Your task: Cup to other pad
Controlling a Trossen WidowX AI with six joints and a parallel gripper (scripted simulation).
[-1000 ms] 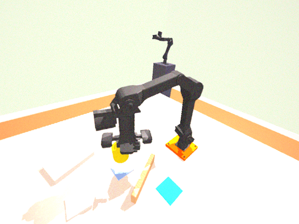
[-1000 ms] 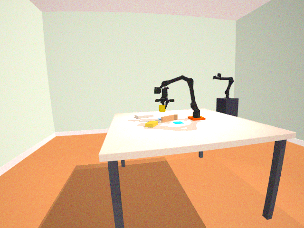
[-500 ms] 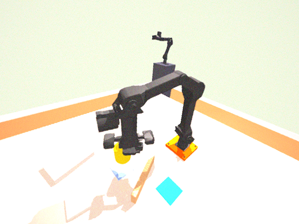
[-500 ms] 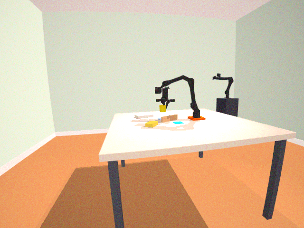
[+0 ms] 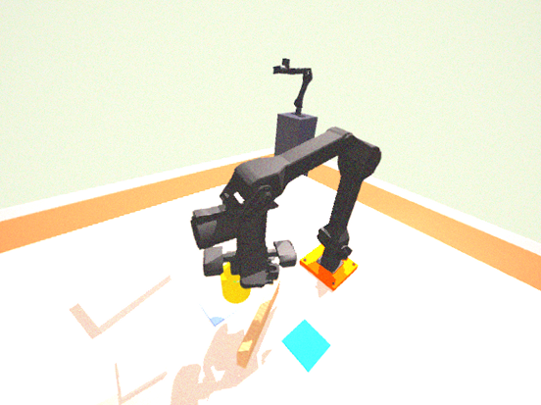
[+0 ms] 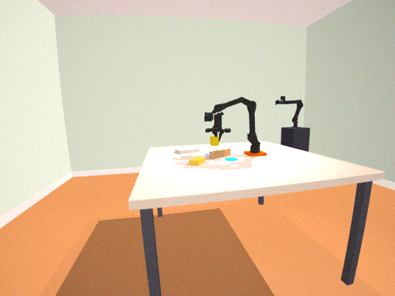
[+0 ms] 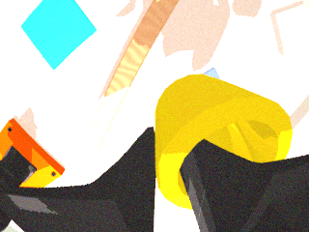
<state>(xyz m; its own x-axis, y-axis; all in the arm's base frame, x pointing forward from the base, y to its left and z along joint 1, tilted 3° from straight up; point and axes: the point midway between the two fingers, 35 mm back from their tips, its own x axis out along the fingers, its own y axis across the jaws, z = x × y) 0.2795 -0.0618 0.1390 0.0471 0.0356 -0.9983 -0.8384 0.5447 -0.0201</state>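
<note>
Now: the cyan pad 5 cm behind my gripper tip, 15 cm to the left of it and 12 cm below it. The rest, counted from my gripper tip: pale slab: 20 cm ahead, 26 cm to the right, 10 cm below; then tan wooden bar: 4 cm to the left, 9 cm below; then yellow cup: 2 cm ahead, 2 cm to the right.
</note>
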